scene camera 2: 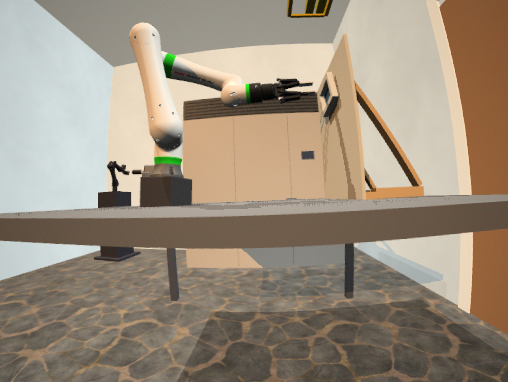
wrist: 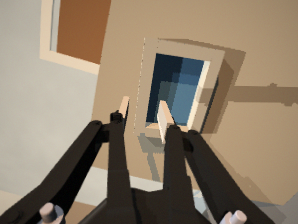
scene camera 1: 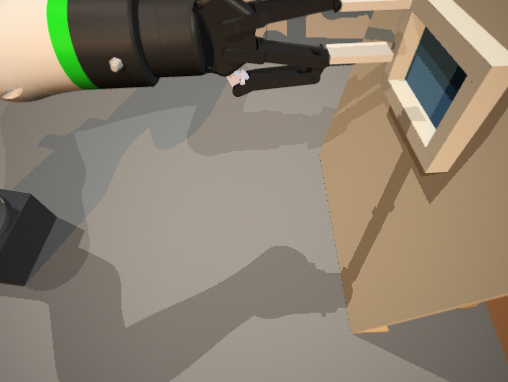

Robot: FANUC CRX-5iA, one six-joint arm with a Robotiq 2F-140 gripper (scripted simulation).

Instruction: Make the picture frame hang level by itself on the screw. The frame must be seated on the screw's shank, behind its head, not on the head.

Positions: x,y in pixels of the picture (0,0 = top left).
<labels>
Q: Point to a tan upright board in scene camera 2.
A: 344,177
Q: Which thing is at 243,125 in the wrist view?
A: A tan upright board.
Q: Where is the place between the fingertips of the gripper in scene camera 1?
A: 396,26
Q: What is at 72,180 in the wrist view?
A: The gripper.
</labels>
